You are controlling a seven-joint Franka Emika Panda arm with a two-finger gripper.
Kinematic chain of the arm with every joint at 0, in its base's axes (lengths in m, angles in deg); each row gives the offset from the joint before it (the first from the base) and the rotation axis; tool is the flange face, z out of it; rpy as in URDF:
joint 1: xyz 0 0 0.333 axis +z
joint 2: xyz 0 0 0 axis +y
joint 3: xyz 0 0 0.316 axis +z
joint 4: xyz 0.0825 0 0 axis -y
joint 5: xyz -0.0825 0 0.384 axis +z
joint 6: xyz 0 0 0 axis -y
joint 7: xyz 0.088 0 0 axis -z
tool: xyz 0 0 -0.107 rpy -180 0 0
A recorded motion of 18 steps. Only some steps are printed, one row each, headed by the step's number.
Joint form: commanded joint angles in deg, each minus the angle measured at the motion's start. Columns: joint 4, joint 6, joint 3, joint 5, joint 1, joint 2, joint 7.
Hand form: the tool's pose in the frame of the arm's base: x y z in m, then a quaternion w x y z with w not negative. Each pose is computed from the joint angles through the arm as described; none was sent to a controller.
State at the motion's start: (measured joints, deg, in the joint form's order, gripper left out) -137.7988 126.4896 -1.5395 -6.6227 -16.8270 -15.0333 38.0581
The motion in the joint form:
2: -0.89 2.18 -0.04 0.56 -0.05 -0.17 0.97
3: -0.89 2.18 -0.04 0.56 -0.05 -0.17 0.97
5: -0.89 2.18 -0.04 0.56 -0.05 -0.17 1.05
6: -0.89 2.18 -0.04 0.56 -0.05 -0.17 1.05
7: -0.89 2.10 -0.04 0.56 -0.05 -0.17 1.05
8: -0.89 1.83 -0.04 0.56 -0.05 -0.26 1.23
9: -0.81 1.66 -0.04 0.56 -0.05 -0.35 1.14
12: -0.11 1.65 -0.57 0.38 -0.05 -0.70 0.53
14: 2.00 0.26 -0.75 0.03 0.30 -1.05 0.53
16: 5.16 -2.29 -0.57 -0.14 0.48 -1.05 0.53
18: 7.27 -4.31 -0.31 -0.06 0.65 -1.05 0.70
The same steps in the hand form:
2: 0.4353 -0.1486 0.4180 0.03040 0.88992 -0.45219 0.05150
3: 0.4353 -0.1486 0.4180 0.03040 0.88992 -0.45219 0.05150
5: 0.4353 -0.1486 0.4180 0.03037 0.88960 -0.45281 0.05152
6: 0.4353 -0.1486 0.4180 0.03037 0.88960 -0.45281 0.05152
7: 0.4351 -0.1486 0.4178 0.03051 0.88961 -0.45285 0.05084
8: 0.4345 -0.1485 0.4181 0.03079 0.88890 -0.45439 0.04936
9: 0.4344 -0.1485 0.4192 0.03090 0.88920 -0.45380 0.04935
12: 0.4352 -0.1535 0.4276 0.03007 0.88940 -0.45243 0.05801
14: 0.4404 -0.1546 0.4454 0.03137 0.88958 -0.45064 0.06774
16: 0.4477 -0.1550 0.4674 0.03340 0.88978 -0.44918 0.07361
18: 0.4520 -0.1532 0.4817 0.03392 0.88970 -0.44911 0.07473

